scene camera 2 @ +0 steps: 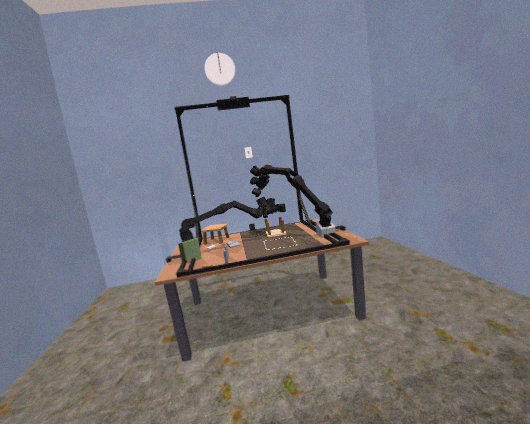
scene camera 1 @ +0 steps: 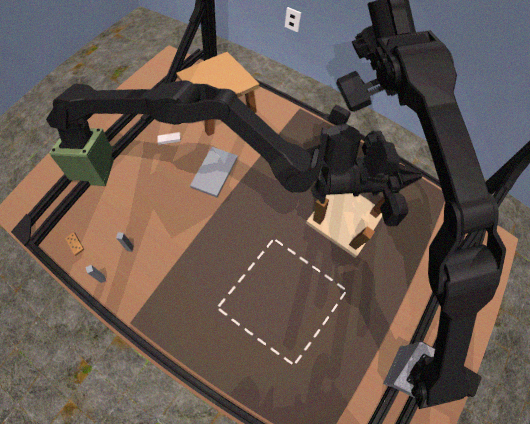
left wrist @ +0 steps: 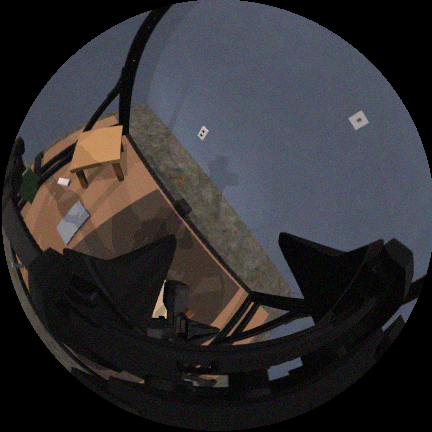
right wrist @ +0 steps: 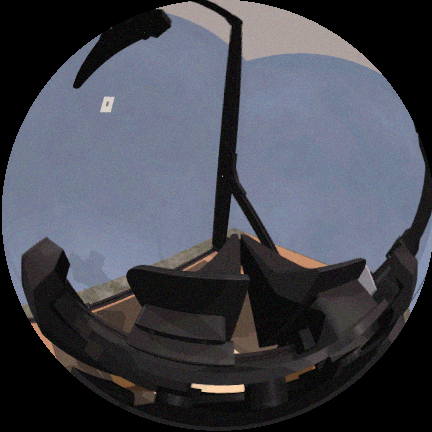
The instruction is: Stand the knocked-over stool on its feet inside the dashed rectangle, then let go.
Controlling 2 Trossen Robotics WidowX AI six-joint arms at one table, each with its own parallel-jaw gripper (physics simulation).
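Where they show: left gripper, fingertip midpoint: [left wrist: 228,238]; right gripper, fingertip midpoint: [scene camera 1: 420,175] [left wrist: 218,330] [right wrist: 237,238]; left arm's base at its link origin: [scene camera 2: 325,223] [scene camera 1: 427,373] [right wrist: 375,284]; right arm's base at its link origin: [scene camera 2: 187,240] [scene camera 1: 76,140].
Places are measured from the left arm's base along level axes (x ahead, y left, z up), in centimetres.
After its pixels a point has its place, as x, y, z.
The knocked-over stool [scene camera 1: 344,216] @(29.8, -24.8, -6.0) [scene camera 2: 276,233] @(29.8, -20.2, -6.0) [left wrist: 160,306] @(26.1, -25.5, -6.0) [right wrist: 217,388] @(28.8, -25.4, -6.0) lies upside down, its pale square seat flat on the dark mat and its brown legs pointing up. It is outside the dashed rectangle [scene camera 1: 274,240] @(40.8, -12.0, -7.4), beyond its upper right side in scene camera 1. My right gripper [scene camera 1: 418,176] @(20.2, -31.9, 11.5) [right wrist: 237,238] @(20.2, -31.9, 11.5) is shut, its fingertips together above the stool; no leg shows between them in the right wrist view. The leg under the fingers is hidden there. My left gripper [left wrist: 228,238] @(35.2, -39.6, 23.3) is open and empty, high above the table's far side, facing the wall.
A larger orange-topped stool [scene camera 1: 220,72] @(73.8, -40.2, 3.3) [scene camera 2: 216,228] @(72.1, -31.4, 3.3) [left wrist: 100,145] @(71.6, -38.9, 3.3) stands on its legs at the back left. A grey slab [scene camera 1: 215,171] @(61.7, -19.6, -6.9), a white block [scene camera 1: 169,138] @(77.6, -21.6, -6.7), two grey blocks [scene camera 1: 124,241] @(66.9, 7.2, -1.9) [scene camera 1: 95,273] @(67.9, 16.3, -1.8) and a domino [scene camera 1: 74,243] @(79.9, 13.9, -7.0) lie left of the mat [scene camera 1: 200,280] @(49.8, 4.3, -7.5).
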